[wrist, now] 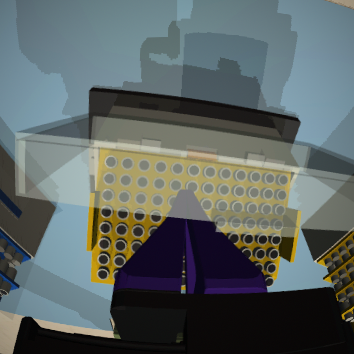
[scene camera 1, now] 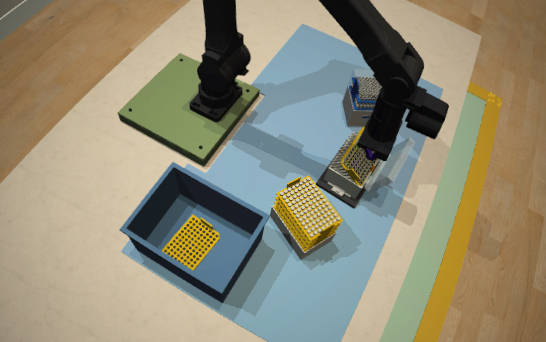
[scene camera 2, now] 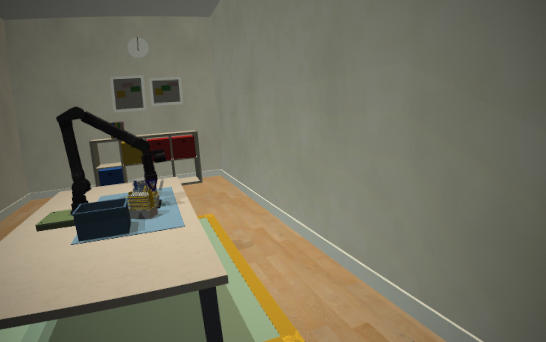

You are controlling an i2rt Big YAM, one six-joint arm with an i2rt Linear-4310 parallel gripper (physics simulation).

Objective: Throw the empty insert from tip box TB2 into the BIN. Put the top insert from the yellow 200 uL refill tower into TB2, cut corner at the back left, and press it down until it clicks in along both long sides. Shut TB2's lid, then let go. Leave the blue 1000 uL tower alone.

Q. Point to a clear lid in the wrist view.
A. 244,182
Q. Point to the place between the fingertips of the gripper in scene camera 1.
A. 370,158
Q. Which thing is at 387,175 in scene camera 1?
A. A clear lid.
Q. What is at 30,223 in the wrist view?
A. A blue tip box.
